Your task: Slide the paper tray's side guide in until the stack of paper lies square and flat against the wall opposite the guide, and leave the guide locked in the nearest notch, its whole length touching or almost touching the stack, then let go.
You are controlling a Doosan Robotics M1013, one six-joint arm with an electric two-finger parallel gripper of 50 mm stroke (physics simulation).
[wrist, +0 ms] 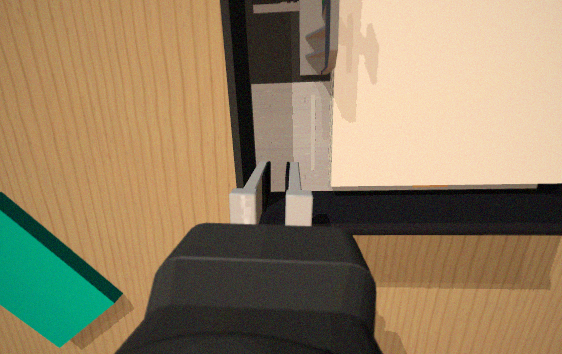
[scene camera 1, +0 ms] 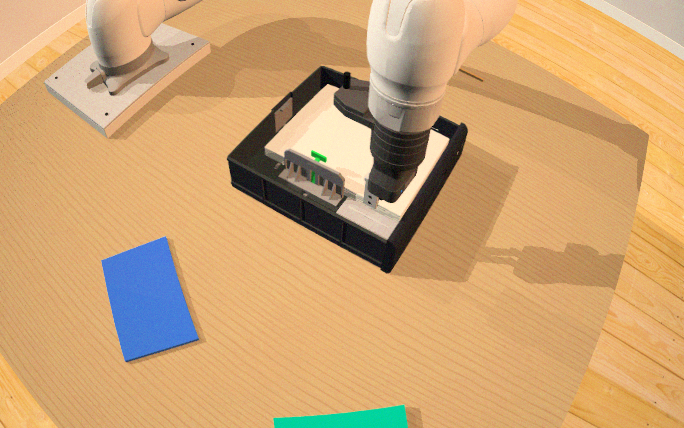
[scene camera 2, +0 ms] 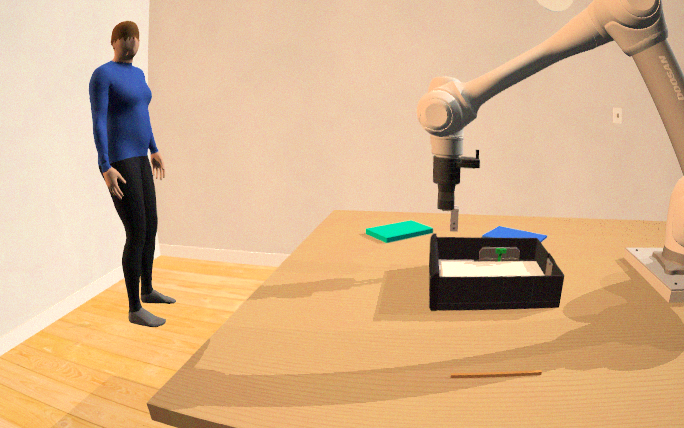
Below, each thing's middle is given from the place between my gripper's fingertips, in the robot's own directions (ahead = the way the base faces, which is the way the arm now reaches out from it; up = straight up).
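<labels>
The side guide (scene camera 1: pixel 310 175) is 140 mm behind my hand, 70 mm below it and 20 mm to the left of it. Counted from my hand as well, the blue slab (scene camera 1: pixel 150 313) is 370 mm to the right, 180 mm behind and 110 mm below, while the cream paper stack (scene camera 1: pixel 319 126) is 80 mm below, 140 mm behind and 130 mm to the left. The green slab (scene camera 2: pixel 394 232) is 240 mm ahead of my hand, 300 mm to the right of it and 110 mm below it.
</labels>
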